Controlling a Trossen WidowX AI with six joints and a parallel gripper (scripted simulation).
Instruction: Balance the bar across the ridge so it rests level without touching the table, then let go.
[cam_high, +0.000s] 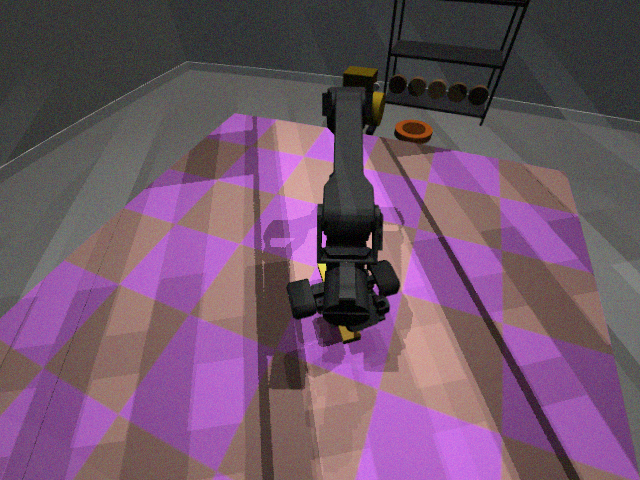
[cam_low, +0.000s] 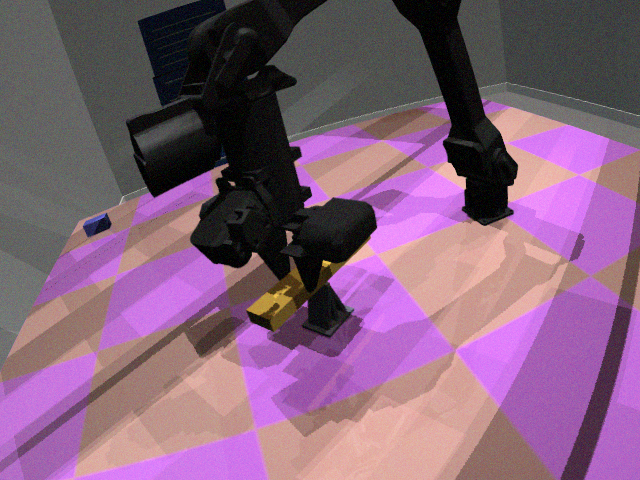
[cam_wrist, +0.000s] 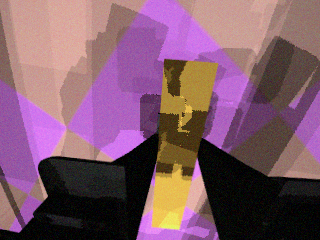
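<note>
The yellow bar is 2 cm to the right of my gripper tip and 2 cm behind it. Round my gripper tip: blue block 61 cm to the right, 42 cm ahead, 6 cm below.
</note>
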